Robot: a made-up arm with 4 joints. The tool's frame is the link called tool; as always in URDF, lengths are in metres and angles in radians. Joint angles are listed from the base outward. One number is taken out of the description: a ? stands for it. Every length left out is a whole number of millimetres.
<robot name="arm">
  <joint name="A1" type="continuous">
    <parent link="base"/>
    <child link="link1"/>
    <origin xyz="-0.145 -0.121 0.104" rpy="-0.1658 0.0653 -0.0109"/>
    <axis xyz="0 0 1"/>
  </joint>
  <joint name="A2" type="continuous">
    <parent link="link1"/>
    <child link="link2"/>
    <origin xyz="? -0.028 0" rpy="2.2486 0.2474 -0.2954"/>
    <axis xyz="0 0 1"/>
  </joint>
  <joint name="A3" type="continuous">
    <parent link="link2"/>
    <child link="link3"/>
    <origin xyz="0.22 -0.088 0" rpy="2.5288 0.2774 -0.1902"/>
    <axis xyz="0 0 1"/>
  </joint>
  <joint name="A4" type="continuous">
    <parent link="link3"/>
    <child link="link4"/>
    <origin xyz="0.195 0.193 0" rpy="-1.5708 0 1.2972"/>
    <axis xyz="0 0 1"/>
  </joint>
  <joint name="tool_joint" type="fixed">
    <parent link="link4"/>
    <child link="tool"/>
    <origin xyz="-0.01 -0.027 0" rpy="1.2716 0.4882 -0.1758"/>
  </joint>
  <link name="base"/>
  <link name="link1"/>
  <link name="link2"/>
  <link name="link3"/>
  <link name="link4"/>
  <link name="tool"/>
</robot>
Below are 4 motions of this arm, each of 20 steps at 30 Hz.
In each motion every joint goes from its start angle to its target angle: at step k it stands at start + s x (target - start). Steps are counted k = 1, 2, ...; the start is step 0. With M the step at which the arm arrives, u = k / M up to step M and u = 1 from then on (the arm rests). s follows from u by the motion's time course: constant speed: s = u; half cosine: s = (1 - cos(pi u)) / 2; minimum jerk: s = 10 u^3 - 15 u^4 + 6 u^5.
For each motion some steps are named. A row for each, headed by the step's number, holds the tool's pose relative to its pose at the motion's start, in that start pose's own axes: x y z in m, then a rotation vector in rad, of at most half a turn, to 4 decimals.
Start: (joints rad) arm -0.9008 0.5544 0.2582 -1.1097
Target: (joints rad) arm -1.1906 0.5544 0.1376 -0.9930
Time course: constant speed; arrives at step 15
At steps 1, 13, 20:
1: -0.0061 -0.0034 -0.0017 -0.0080 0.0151 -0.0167
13: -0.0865 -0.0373 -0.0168 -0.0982 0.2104 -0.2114
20: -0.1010 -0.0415 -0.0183 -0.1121 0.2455 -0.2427

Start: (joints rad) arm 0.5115 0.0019 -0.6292 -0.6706
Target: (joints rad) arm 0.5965 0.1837 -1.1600 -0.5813
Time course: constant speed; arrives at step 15
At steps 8, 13, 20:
8: -0.0034 -0.1042 0.0150 -0.2774 0.0031 -0.2311
13: -0.0154 -0.1645 0.0368 -0.4454 0.0031 -0.3817
20: -0.0222 -0.1869 0.0479 -0.5113 0.0025 -0.4434

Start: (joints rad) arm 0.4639 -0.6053 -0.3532 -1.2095
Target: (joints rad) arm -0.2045 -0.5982 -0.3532 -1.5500
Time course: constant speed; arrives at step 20
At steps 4, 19, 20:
4: -0.0214 -0.0306 -0.0013 -0.0049 -0.0353 -0.1453
19: -0.1314 -0.1124 0.0065 -0.0958 -0.2000 -0.6720
20: -0.1399 -0.1157 0.0077 -0.1061 -0.2124 -0.7057

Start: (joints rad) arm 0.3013 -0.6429 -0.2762 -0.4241
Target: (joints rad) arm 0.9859 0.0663 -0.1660 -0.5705
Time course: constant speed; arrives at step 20
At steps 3, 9, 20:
3: -0.0089 -0.0191 -0.0086 -0.0715 0.0017 0.0149
9: -0.0207 -0.0655 -0.0121 -0.2169 -0.0129 0.0338
20: -0.0244 -0.1612 0.0319 -0.4780 -0.1053 0.0332

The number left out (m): -0.047
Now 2 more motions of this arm.
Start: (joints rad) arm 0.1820 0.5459 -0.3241 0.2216
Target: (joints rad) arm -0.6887 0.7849 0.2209 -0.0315
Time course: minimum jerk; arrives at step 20
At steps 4, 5, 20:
4: -0.0022 0.0118 -0.0251 0.0212 0.0352 0.0334
5: -0.0051 0.0213 -0.0445 0.0390 0.0629 0.0593
20: -0.2411 0.2155 -0.3061 0.5602 0.6144 0.4546

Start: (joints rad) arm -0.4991 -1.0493 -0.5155 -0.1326
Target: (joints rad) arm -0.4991 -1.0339 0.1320 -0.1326
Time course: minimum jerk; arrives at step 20
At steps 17, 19, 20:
17: -0.0430 0.1483 0.0300 0.1670 -0.0803 0.5901
19: -0.0453 0.1516 0.0311 0.1714 -0.0824 0.6056
20: -0.0454 0.1518 0.0311 0.1716 -0.0825 0.6063

